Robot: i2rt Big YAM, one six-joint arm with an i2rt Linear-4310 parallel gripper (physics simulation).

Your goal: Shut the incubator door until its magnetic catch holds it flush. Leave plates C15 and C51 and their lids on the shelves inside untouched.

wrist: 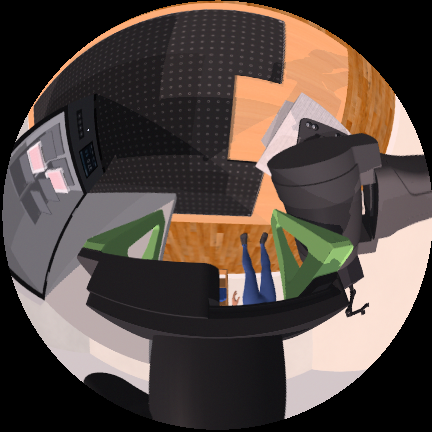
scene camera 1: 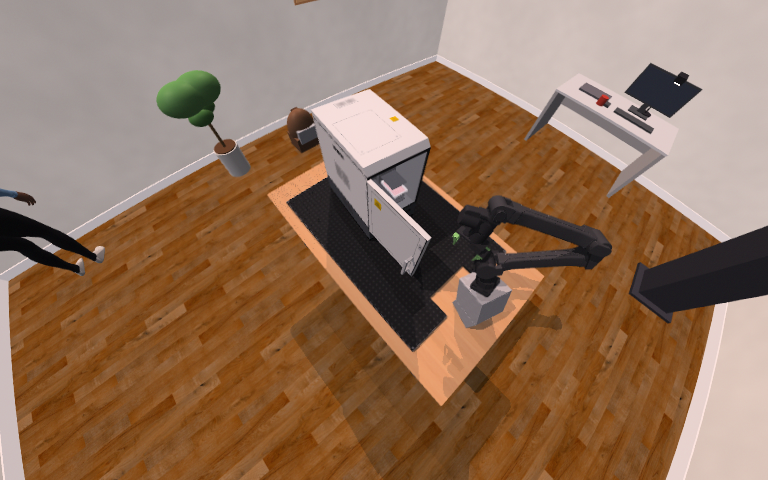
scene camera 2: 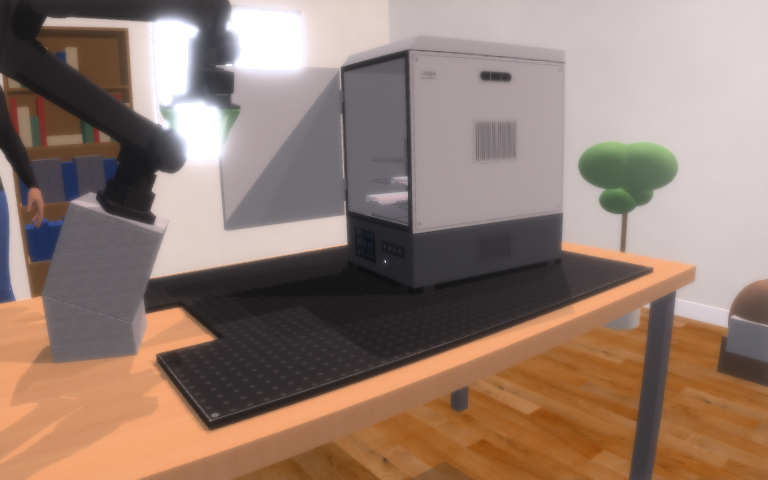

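Where they show: gripper, fingertip midpoint: [wrist: 217, 214] [scene camera 1: 463, 252] [scene camera 2: 199, 145]; arm's base, link origin: [wrist: 318, 158] [scene camera 1: 485, 284] [scene camera 2: 123, 211].
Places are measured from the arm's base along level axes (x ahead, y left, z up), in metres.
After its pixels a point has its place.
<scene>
The white incubator [scene camera 1: 368, 127] {x 0.778, y -0.067, z 0.318 m} [scene camera 2: 487, 141] {x 0.738, y -0.237, z 0.093 m} has its door [scene camera 1: 396, 229] {x 0.408, y 0.152, z 0.171 m} [scene camera 2: 283, 152] {x 0.424, y 0.131, z 0.078 m} [wrist: 132, 200] {x 0.379, y 0.136, z -0.061 m} wide open, swung out from the front corner. The door's handle [scene camera 1: 406, 264] {x 0.300, y 0.201, z 0.079 m} is near its free edge in the first scene view. Inside on the shelves are pink plates; one [scene camera 2: 387, 198] {x 0.618, y -0.023, z -0.043 m} [wrist: 58, 180] {x 0.635, y 0.006, z -0.041 m} sits near another [scene camera 2: 398, 180] {x 0.585, y -0.099, z 0.008 m} [wrist: 36, 157] {x 0.612, y -0.115, z 0.012 m}. I cannot tell which is C15 or C51, and their lids are not distinct. My green-fingered gripper [scene camera 1: 466, 247] {x 0.161, y 0.009, z 0.109 m} [scene camera 2: 199, 133] {x 0.161, y 0.009, z 0.109 m} [wrist: 217, 214] {x 0.161, y 0.009, z 0.109 m} is open and empty, beyond the door's free edge on its inner-face side, high above the table.
The incubator stands on a black perforated mat [scene camera 1: 362, 271] {x 0.495, y 0.280, z -0.232 m} [scene camera 2: 271, 367] {x 0.112, y -0.306, z -0.232 m} [wrist: 200, 60] {x 0.196, y -0.184, z -0.232 m} on a wooden table [scene camera 1: 447, 367] {x -0.135, y 0.339, z -0.245 m} [scene camera 2: 611, 283] {x 0.906, y -0.476, z -0.234 m}. The arm's grey base block [scene camera 1: 481, 308] {x -0.045, y 0.104, z 0.005 m} [scene camera 2: 96, 305] {x -0.080, y -0.051, z -0.148 m} stands at the mat's notch. A dark column [scene camera 1: 707, 277] stands off to the right.
</scene>
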